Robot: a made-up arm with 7 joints.
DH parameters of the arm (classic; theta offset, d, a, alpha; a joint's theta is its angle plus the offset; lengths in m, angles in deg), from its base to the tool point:
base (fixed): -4.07 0 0 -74.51
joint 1: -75.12 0.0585 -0.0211 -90
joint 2: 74 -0.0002 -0.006 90
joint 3: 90 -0.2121 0.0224 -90
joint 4: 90 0.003 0.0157 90
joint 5: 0 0.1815 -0.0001 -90
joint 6: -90 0 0.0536 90
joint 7: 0 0.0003 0 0
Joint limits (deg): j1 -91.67..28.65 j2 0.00..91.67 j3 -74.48..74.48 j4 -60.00..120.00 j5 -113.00..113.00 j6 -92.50..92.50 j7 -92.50..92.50
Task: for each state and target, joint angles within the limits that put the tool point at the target. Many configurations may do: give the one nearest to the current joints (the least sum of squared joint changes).
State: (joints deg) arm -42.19 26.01 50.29 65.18 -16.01 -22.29 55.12
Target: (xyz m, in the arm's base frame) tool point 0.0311 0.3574 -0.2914
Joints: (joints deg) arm -5.79 20.60 65.50 47.24 -17.58 -37.73 55.12
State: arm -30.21 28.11 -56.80 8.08 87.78 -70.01 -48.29
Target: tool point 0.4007 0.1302 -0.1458
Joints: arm -66.87 42.51 -42.07 45.26 96.66 -45.57 -48.29
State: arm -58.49 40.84 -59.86 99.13 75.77 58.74 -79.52
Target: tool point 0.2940 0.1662 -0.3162
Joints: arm -48.31 18.41 -61.48 87.34 76.50 47.37 -79.52
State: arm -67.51 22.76 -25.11 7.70 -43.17 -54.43 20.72
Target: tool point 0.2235 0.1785 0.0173
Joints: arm -37.21 32.05 17.15 -20.14 -44.70 -71.11 20.72
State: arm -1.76 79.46 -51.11 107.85 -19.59 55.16 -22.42
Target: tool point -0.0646 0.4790 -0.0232
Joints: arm 1.24 77.89 -50.27 100.59 -20.17 49.09 -22.42
